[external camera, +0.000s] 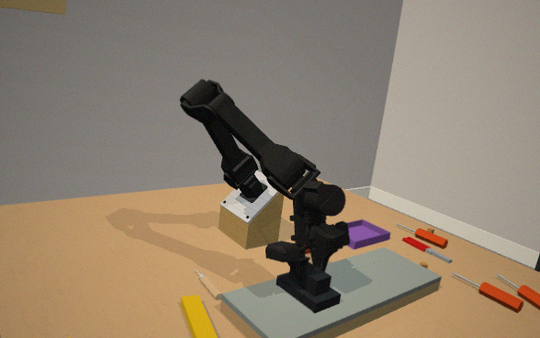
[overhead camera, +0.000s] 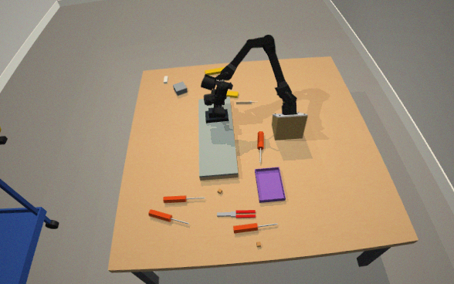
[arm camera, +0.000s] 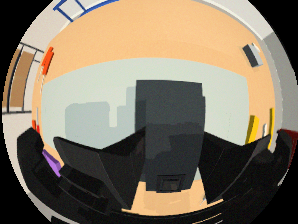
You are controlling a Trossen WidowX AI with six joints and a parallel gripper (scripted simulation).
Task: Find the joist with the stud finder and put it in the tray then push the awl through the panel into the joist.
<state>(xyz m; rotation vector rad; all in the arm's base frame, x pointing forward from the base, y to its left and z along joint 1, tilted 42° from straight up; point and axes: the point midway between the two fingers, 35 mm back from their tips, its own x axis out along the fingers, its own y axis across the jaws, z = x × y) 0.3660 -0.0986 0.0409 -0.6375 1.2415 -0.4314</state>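
Now: the purple tray 240 mm behind my gripper tip, 420 mm to the left of it and 50 mm below it. From my gripper tip the other things lie so: awl: 190 mm behind, 140 mm to the right, 60 mm below; then stud finder: 20 mm behind, 20 mm above; then grey cube: 210 mm ahead, 290 mm to the right, 50 mm below.
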